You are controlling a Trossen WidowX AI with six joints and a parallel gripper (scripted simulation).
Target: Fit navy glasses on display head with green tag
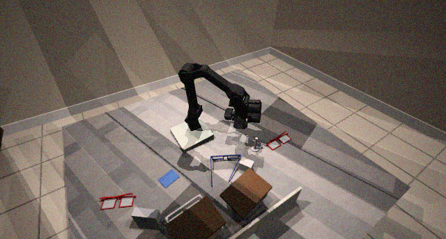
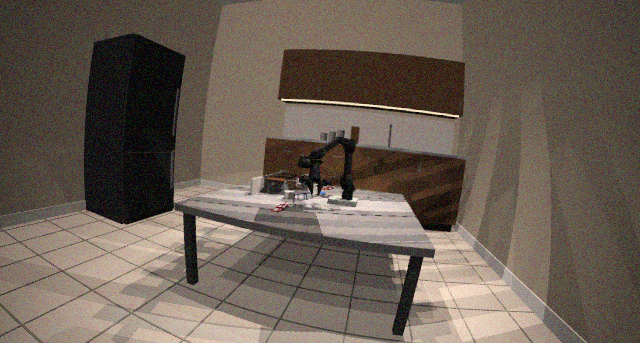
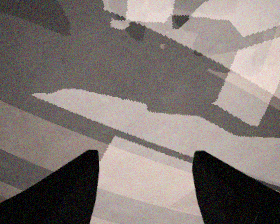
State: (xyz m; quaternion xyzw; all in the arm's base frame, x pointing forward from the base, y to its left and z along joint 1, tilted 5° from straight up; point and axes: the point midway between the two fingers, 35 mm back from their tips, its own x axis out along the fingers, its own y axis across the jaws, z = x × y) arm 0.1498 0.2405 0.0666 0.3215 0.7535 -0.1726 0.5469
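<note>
The grey post is 14 cm ahead of my gripper tip, 6 cm below it and 1 cm to the right of it. The rest, counted from my gripper tip: blue card: 47 cm to the right, 11 cm ahead, 8 cm below; then white block: 22 cm ahead, 12 cm to the right, 6 cm below; then panel: 48 cm ahead, 31 cm to the right, 3 cm below.
</note>
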